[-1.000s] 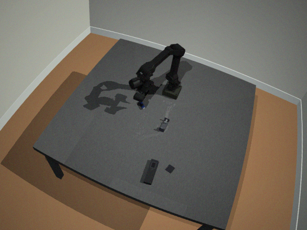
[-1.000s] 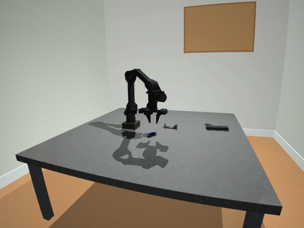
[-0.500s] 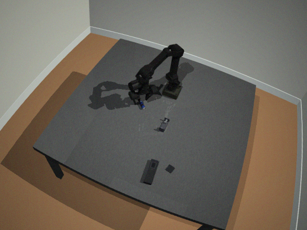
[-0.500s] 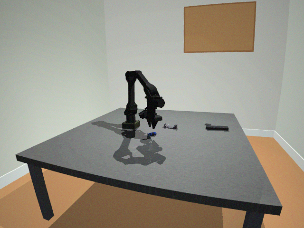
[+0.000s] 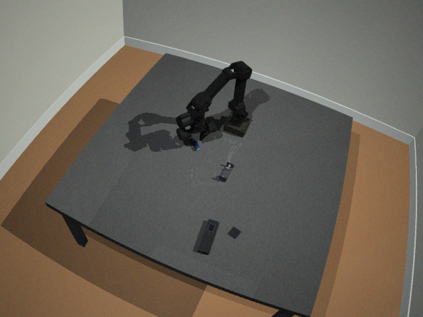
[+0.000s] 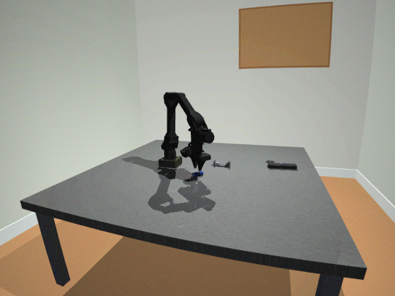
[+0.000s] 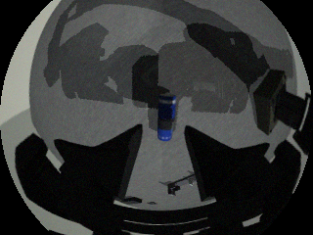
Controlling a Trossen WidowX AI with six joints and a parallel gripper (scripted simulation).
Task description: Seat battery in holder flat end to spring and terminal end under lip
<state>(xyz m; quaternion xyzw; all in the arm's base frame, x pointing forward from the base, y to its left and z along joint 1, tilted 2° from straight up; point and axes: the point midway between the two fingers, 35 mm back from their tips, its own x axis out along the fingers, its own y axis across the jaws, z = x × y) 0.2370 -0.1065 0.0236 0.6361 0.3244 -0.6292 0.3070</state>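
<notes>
Now: gripper tip 3 cm above the battery. Round my gripper tip: remote control 40 cm ahead, 30 cm to the left, 2 cm below; then battery cover 39 cm to the left, 32 cm ahead, 4 cm below.
</notes>
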